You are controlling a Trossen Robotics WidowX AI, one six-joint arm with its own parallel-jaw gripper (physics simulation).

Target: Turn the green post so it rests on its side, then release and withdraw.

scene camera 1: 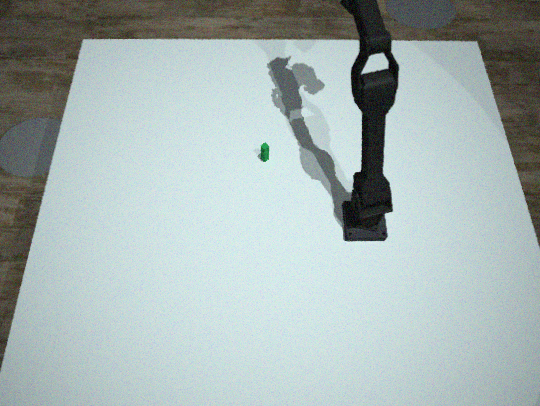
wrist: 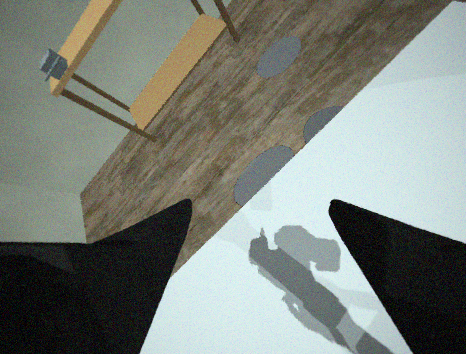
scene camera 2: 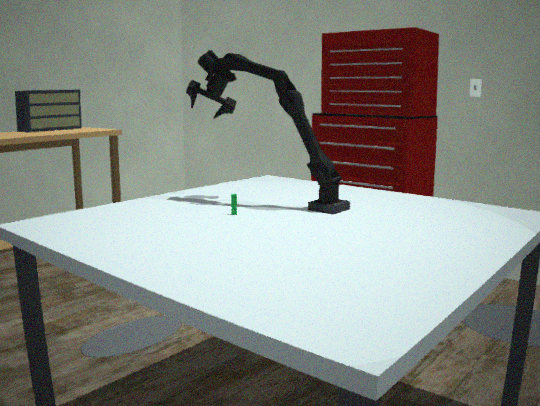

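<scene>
The green post [scene camera 1: 265,152] [scene camera 2: 234,204] is small and slim and stands upright on the white table [scene camera 1: 210,300] [scene camera 2: 300,260] [wrist: 400,150]. In scene camera 1 it is left of the arm and its shadow. The post does not show in the wrist view. My gripper [scene camera 2: 204,112] [wrist: 259,205] is open, with its two dark fingers wide apart and no object between them. It is raised high above the table, well away from the post. In scene camera 1 the gripper is out of the frame, past the top edge.
The arm's base [scene camera 1: 365,227] [scene camera 2: 329,206] stands on the table, to the right of the post. A red tool cabinet [scene camera 2: 372,75] stands behind the table. A wooden workbench [scene camera 2: 100,132] [wrist: 172,72] with a small drawer unit [scene camera 2: 55,111] [wrist: 53,64] stands off beyond the table.
</scene>
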